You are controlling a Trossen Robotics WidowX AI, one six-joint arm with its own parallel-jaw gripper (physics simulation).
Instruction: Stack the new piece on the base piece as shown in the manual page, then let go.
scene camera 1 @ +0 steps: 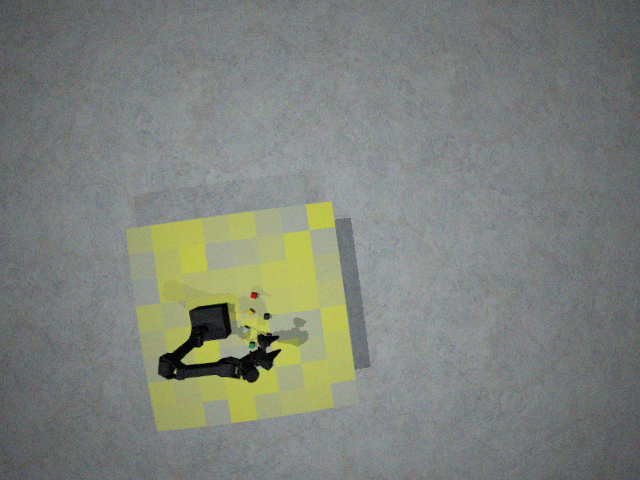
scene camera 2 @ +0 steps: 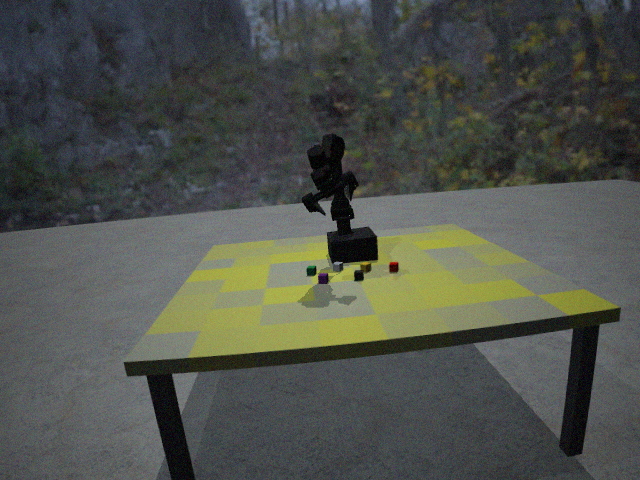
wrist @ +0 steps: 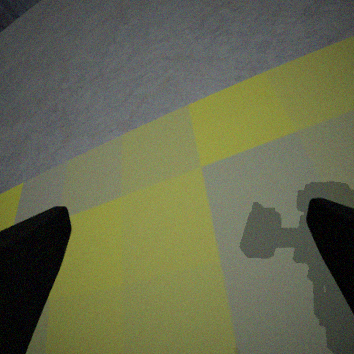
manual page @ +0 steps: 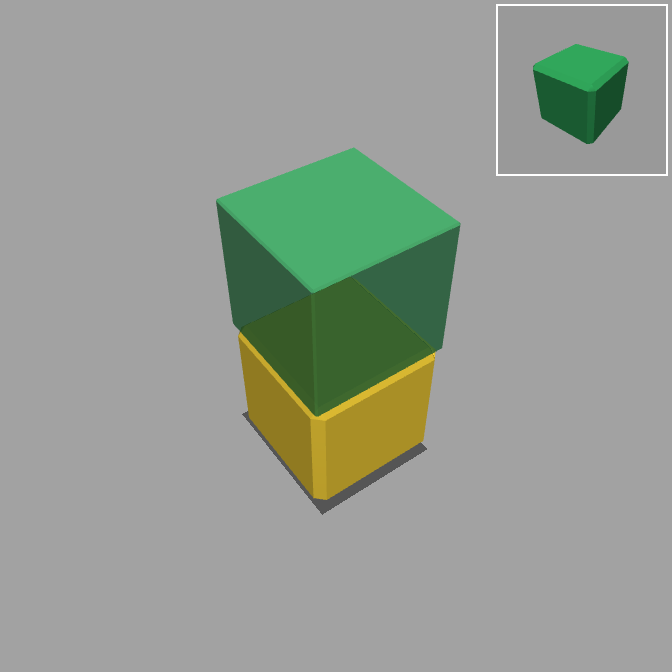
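Several small cubes lie apart on the table: red, orange-yellow, black, pale lavender-white, green and purple. None is seen stacked on another. Which is the base piece and which the new piece I cannot tell. In scene camera 1 the purple cube is mostly hidden by a finger. My gripper is wide open and empty, high above the table. No cube shows in the wrist view.
The table has a yellow and grey patchwork top. The robot's black base box stands on it, close behind the cubes in scene camera 2. The arm's shadow falls on the top.
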